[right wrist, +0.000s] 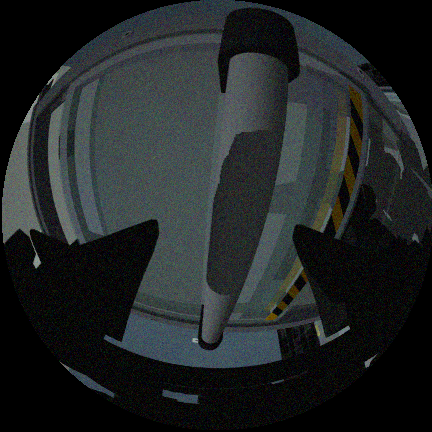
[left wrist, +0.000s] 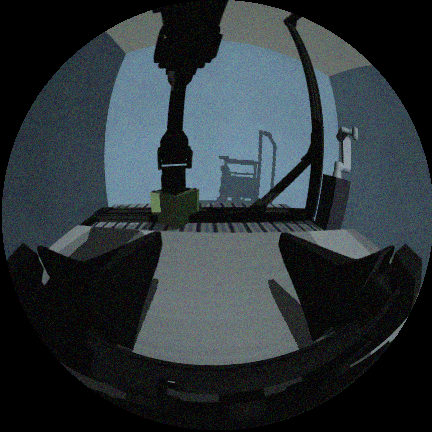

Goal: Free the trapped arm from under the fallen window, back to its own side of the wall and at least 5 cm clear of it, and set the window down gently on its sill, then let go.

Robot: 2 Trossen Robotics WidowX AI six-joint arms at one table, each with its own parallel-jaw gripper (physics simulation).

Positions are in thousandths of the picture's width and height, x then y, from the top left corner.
Labels:
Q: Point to a window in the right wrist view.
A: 529,325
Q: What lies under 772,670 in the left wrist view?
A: My left gripper.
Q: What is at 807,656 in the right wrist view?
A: My right gripper.

